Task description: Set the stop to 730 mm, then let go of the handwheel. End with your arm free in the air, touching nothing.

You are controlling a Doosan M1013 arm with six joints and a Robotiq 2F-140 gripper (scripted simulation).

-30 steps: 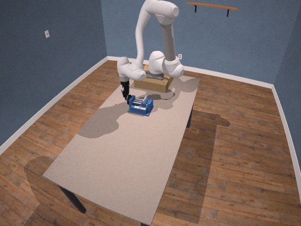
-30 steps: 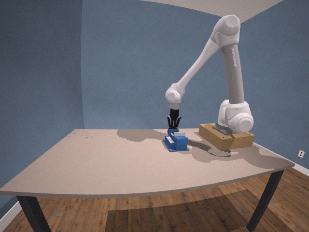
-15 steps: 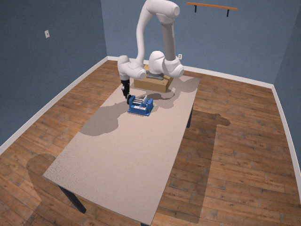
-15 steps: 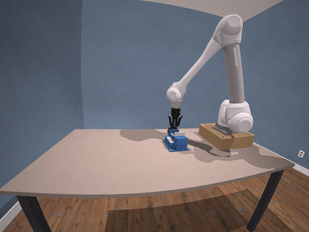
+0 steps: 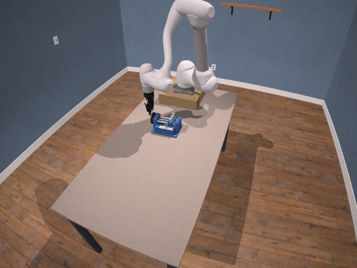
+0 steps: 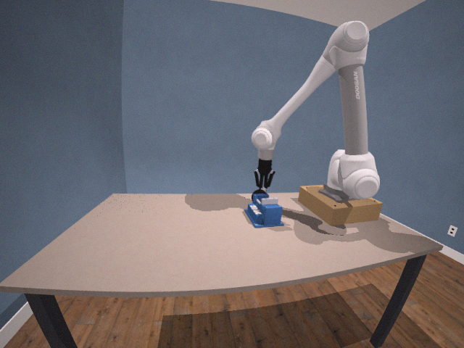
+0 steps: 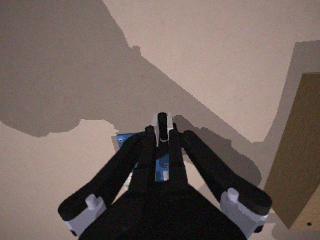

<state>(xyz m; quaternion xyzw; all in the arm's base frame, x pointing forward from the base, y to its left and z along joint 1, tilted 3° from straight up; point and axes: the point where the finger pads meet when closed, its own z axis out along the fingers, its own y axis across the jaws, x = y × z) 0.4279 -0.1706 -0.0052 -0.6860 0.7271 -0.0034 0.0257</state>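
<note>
My gripper is now 2 cm to the right of the black handwheel, 1 cm short of it and 1 cm above it. From my hand the other things lie so: grey stop block 18 cm to the left, 5 cm ahead.
</note>
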